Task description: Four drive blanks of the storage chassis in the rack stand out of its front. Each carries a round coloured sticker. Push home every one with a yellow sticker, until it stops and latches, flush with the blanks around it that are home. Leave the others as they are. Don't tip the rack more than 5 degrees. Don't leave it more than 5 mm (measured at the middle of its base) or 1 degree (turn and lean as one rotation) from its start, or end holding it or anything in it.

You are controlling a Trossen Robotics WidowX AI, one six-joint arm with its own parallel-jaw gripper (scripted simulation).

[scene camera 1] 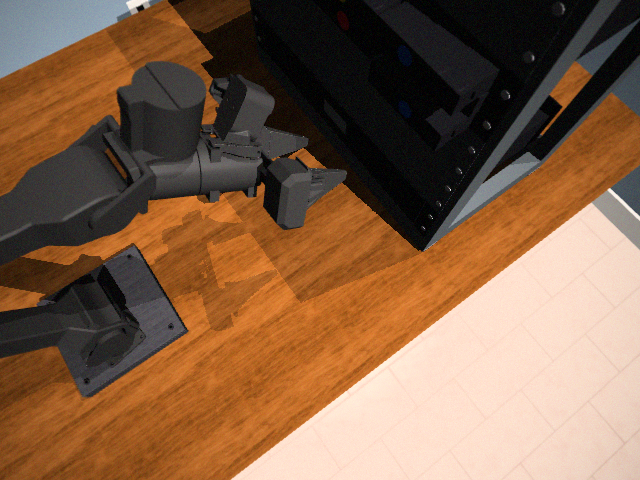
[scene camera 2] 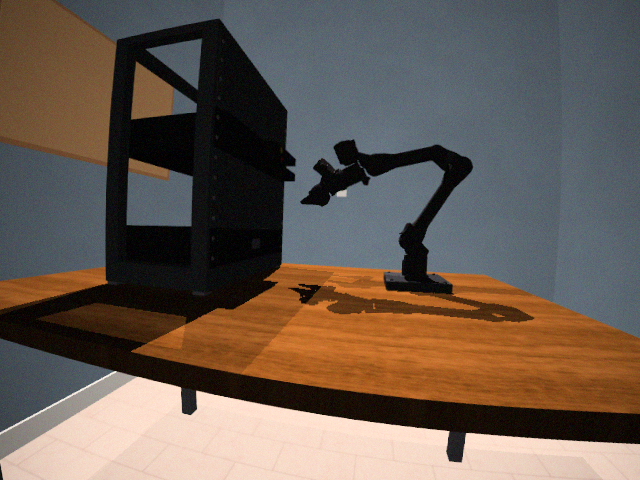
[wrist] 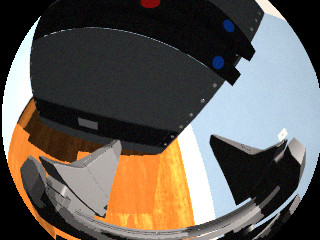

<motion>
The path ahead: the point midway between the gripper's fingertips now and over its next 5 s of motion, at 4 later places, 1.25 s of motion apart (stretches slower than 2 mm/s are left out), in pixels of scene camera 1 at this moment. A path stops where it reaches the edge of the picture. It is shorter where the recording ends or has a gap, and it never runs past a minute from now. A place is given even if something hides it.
My gripper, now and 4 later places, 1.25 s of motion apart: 325, 157; 296, 145; 250, 133; 228, 129; 270, 74
</motion>
